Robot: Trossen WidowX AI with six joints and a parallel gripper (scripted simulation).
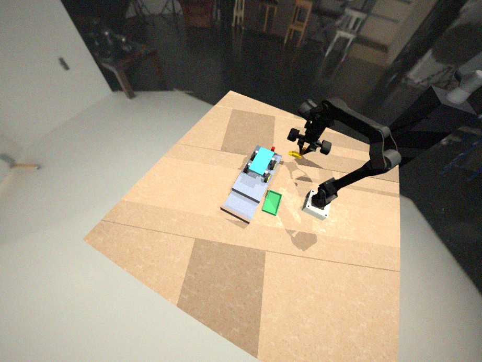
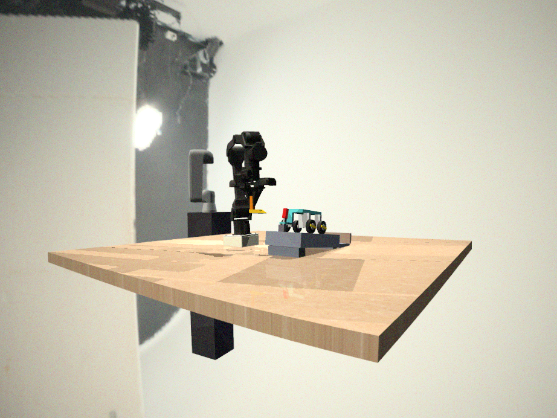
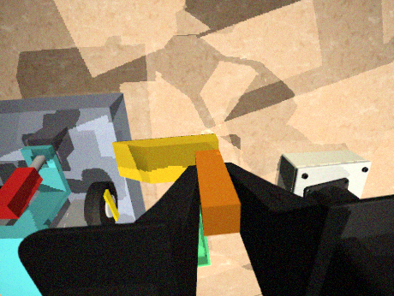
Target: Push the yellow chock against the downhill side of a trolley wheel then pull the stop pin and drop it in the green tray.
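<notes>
Right now my gripper tip is 20 mm short of the yellow chock and 10 mm above it. The rest, counted from my gripper tip: green tray: 50 mm ahead, 220 mm to the left, 180 mm below; then trolley: 170 mm ahead, 90 mm to the left, 60 mm below; then red-headed stop pin: 140 mm ahead, 50 mm below.
</notes>
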